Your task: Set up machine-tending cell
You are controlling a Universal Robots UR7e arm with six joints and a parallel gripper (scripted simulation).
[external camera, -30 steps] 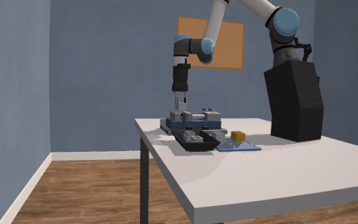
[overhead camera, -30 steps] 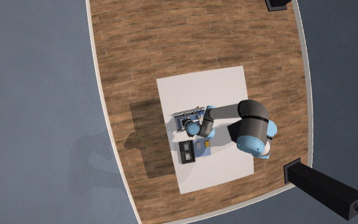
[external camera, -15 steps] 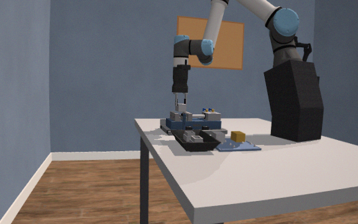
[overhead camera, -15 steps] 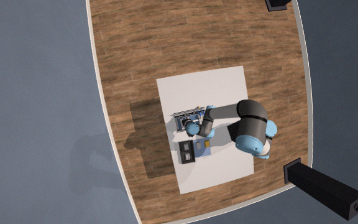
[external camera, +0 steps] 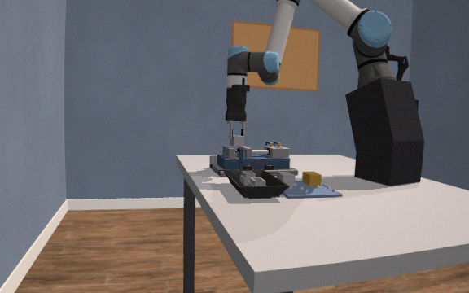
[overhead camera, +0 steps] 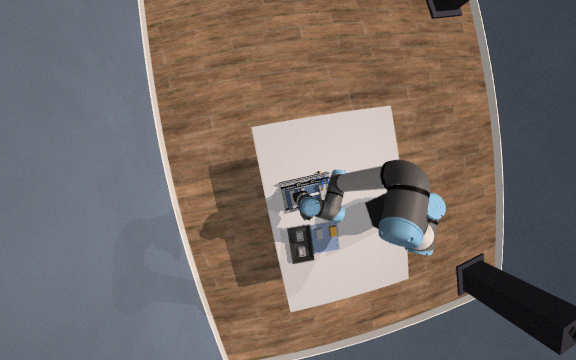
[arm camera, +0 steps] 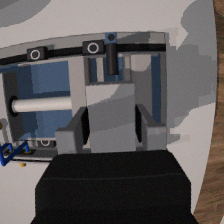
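My hand is 3 cm above the grey aluminium blank. Also, from my hand: vise: 11 cm below, 7 cm behind, 1 cm to the left; brass blank: 29 cm to the left, 15 cm behind, 12 cm below.
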